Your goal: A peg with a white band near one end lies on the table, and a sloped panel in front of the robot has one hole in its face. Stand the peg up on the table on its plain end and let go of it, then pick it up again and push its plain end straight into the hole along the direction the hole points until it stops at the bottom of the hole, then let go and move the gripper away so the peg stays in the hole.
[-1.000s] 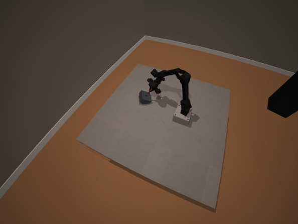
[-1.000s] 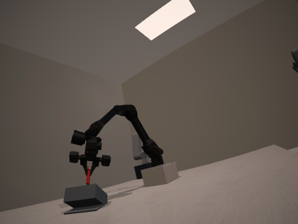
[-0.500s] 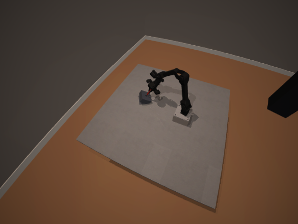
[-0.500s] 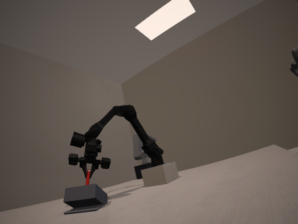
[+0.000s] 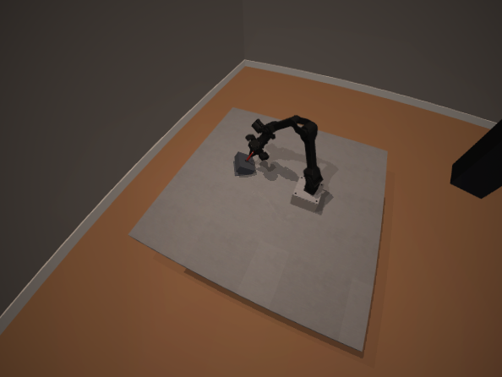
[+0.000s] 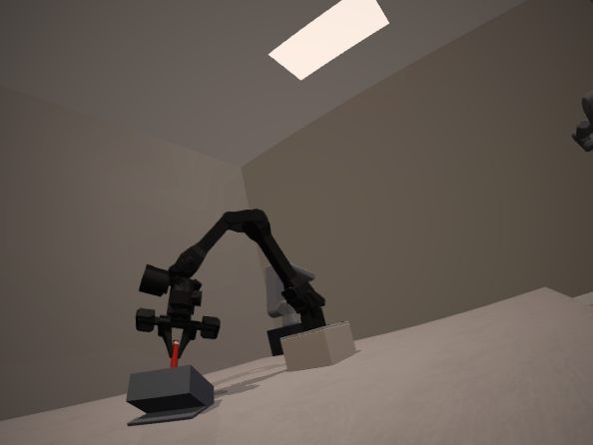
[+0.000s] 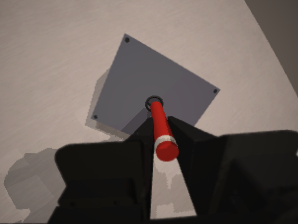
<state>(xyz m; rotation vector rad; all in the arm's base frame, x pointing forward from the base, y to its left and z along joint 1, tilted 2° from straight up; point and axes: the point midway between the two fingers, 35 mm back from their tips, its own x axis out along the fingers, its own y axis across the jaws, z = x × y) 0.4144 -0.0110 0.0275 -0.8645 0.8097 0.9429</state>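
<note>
The sloped panel lies 30 mm ahead of my gripper tip, 30 mm to the left of it and 70 mm below it. From my gripper tip the other things lie so: red peg: 10 mm behind, 10 mm to the right, 10 mm above.
</note>
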